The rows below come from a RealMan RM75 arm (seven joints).
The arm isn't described. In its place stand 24 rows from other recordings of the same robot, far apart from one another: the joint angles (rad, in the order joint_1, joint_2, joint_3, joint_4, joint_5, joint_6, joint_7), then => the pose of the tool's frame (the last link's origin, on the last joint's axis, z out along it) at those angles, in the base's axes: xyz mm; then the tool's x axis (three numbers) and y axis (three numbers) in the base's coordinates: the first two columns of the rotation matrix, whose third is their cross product.
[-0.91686 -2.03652 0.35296 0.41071 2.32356 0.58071 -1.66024] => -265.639 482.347 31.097 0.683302 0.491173 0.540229 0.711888 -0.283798 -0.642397
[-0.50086 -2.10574 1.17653 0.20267 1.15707 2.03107 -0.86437] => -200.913 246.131 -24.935 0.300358 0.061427 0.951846 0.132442 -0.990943 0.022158
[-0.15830 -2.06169 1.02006 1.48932 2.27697 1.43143 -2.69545] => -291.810 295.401 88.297 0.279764 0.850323 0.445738 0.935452 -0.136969 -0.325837
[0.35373 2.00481 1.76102 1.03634 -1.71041 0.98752 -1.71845] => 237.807 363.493 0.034 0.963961 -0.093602 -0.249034 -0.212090 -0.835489 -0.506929
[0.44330 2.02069 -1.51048 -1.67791 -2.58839 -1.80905 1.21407] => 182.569 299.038 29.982 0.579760 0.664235 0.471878 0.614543 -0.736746 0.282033
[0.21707 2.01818 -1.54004 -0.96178 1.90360 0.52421 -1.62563] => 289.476 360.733 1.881 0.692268 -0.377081 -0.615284 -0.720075 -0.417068 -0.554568
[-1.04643 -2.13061 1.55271 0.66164 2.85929 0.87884 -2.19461] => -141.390 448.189 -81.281 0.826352 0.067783 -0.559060 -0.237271 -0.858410 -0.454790
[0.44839 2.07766 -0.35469 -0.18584 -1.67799 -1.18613 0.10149] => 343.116 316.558 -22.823 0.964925 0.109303 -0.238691 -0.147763 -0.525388 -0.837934
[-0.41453 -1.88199 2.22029 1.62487 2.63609 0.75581 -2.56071] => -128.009 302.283 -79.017 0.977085 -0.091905 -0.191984 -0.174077 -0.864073 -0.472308
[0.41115 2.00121 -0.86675 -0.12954 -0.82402 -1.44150 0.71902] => 326.802 321.022 45.702 0.494078 0.108319 -0.862643 -0.769073 -0.408295 -0.491754
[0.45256 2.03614 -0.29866 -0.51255 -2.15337 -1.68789 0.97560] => 314.701 288.486 23.708 0.799107 -0.155560 -0.580715 -0.400172 -0.858497 -0.320695
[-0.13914 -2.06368 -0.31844 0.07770 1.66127 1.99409 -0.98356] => -357.269 175.463 83.738 0.104606 -0.415281 0.903659 0.913227 -0.319682 -0.252625
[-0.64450 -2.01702 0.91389 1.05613 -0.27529 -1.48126 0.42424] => -291.988 374.107 72.420 0.270915 0.957563 0.098377 0.779680 -0.158348 -0.605826
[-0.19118 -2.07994 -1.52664 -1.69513 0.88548 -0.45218 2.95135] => -56.577 346.559 100.215 0.711177 -0.685240 -0.157079 -0.210359 0.005778 -0.977607
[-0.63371 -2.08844 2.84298 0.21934 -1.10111 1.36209 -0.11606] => -213.582 347.704 -58.061 0.645563 -0.275345 0.712343 0.494212 -0.560493 -0.664531
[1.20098 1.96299 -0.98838 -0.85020 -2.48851 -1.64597 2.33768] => 50.914 436.073 30.156 0.875136 -0.466260 0.129380 -0.436695 -0.876210 -0.203847
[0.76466 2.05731 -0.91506 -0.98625 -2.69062 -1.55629 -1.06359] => 227.483 386.991 28.382 -0.787660 0.586139 -0.189821 0.507367 0.791874 0.339873
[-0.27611 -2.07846 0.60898 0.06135 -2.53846 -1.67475 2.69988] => -362.481 249.074 77.268 0.539025 -0.432962 0.722493 0.812592 0.041541 -0.581350
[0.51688 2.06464 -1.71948 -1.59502 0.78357 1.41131 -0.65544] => 105.845 310.669 -43.967 0.949899 -0.277449 0.143921 -0.237911 -0.940460 -0.242763
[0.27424 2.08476 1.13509 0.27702 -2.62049 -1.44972 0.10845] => 311.134 289.601 13.278 0.660208 0.327028 -0.676150 -0.675746 -0.134343 -0.724790
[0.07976 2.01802 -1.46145 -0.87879 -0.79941 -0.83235 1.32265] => 312.237 316.218 29.299 0.433374 -0.280449 -0.856467 -0.871431 -0.372706 -0.318903
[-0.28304 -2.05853 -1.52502 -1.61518 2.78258 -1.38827 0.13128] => -226.451 315.035 9.692 0.533275 0.845433 0.029334 0.637631 -0.378929 -0.670701
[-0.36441 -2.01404 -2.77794 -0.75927 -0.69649 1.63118 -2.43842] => -374.047 257.227 55.382 -0.193706 0.903943 0.381269 0.980050 0.160668 0.116994
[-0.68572 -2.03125 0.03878 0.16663 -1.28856 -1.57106 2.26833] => -234.810 370.436 22.751 0.463997 -0.073222 0.882806 0.572085 -0.736114 -0.361739
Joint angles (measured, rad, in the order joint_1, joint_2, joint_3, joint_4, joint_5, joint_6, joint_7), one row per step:
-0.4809 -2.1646 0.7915 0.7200 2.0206 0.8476 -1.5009
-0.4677 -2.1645 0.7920 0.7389 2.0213 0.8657 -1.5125
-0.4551 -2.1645 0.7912 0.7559 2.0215 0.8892 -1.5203
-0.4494 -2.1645 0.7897 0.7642 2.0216 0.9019 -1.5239
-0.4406 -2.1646 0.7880 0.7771 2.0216 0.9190 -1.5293
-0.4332 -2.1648 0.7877 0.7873 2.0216 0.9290 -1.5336
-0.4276 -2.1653 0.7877 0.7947 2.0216 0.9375 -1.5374
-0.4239 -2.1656 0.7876 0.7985 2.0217 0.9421 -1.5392
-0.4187 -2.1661 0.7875 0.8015 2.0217 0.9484 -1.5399
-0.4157 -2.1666 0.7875 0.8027 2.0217 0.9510 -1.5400
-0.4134 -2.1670 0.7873 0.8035 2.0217 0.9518 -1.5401
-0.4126 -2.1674 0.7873 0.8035 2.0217 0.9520 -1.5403
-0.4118 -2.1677 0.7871 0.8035 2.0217 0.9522 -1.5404
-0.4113 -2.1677 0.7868 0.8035 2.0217 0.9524 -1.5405
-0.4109 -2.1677 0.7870 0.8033 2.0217 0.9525 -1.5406
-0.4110 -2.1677 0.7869 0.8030 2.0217 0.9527 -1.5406
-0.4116 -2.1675 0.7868 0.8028 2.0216 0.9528 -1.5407
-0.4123 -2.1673 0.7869 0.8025 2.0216 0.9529 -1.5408
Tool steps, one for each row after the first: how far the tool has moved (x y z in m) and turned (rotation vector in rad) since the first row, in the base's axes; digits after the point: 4 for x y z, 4 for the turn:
-0.0009 -0.0027 0.0031 -0.0002 -0.0084 0.0012
-0.0014 -0.0058 0.0055 -0.0049 -0.0184 -0.0014
-0.0015 -0.0073 0.0067 -0.0073 -0.0241 -0.0033
-0.0017 -0.0095 0.0087 -0.0097 -0.0312 -0.0054
-0.0022 -0.0112 0.0104 -0.0099 -0.0348 -0.0056
-0.0024 -0.0126 0.0113 -0.0113 -0.0387 -0.0057
-0.0028 -0.0136 0.0117 -0.0122 -0.0407 -0.0051
-0.0037 -0.0154 0.0117 -0.0149 -0.0434 -0.0041
-0.0042 -0.0164 0.0116 -0.0162 -0.0447 -0.0029
-0.0048 -0.0171 0.0116 -0.0162 -0.0452 -0.0013
-0.0050 -0.0174 0.0114 -0.0165 -0.0458 -0.0004
-0.0052 -0.0177 0.0113 -0.0166 -0.0463 0.0005
-0.0054 -0.0179 0.0113 -0.0165 -0.0466 0.0011
-0.0056 -0.0181 0.0112 -0.0168 -0.0468 0.0015
-0.0055 -0.0181 0.0111 -0.0171 -0.0470 0.0016
-0.0054 -0.0179 0.0112 -0.0171 -0.0472 0.0012
-0.0052 -0.0177 0.0112 -0.0173 -0.0472 0.0006

